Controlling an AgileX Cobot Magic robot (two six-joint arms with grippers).
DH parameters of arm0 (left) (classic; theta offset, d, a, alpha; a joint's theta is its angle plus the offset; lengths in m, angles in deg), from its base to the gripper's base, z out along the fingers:
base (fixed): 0 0 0 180
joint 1: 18.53 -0.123 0 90
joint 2: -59.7 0 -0.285 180
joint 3: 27.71 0 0.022 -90
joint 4: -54.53 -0.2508 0 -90
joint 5: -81.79 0 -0.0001 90
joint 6: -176.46 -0.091 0 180
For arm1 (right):
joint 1: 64.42 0.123 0 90
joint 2: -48.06 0 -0.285 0
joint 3: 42 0 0.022 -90
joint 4: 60.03 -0.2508 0 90
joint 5: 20.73 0 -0.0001 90
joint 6: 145.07 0.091 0 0
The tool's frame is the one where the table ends.
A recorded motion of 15 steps. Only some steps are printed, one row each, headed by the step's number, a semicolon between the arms.
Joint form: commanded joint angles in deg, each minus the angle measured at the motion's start. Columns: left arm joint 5, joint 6, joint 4, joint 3, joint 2, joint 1; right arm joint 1, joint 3, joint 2, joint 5, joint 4, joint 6.
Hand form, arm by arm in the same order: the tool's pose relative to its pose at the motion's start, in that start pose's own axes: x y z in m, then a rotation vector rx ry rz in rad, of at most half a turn. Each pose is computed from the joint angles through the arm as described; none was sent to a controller.
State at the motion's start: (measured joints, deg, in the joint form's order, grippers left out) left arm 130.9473 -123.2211 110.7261 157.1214 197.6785 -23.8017; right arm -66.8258 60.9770 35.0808 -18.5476 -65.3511 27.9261
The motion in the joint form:
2: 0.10 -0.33 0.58 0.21 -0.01 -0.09; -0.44 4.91 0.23 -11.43 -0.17 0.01
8: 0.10 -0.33 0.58 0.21 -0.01 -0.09; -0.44 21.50 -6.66 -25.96 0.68 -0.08
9: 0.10 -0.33 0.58 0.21 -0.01 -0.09; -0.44 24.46 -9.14 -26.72 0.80 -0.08
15: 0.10 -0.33 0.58 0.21 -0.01 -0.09; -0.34 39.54 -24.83 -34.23 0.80 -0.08
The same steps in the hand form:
2: -0.0008 0.0013 -0.0009 -0.0062 -0.0081 0.0004; -0.0115 0.0009 -0.0030 -0.0143 0.1085 0.0027
8: -0.0008 0.0013 -0.0009 -0.0062 -0.0081 0.0004; -0.0780 0.0005 -0.0028 -0.0360 0.1914 -0.0167
9: -0.0008 0.0013 -0.0009 -0.0062 -0.0081 0.0004; -0.0909 0.0002 0.0013 -0.0365 0.1963 -0.0190
15: -0.0008 0.0013 -0.0009 -0.0062 -0.0081 0.0004; -0.1419 -0.0005 0.0400 -0.0536 0.3371 -0.0197

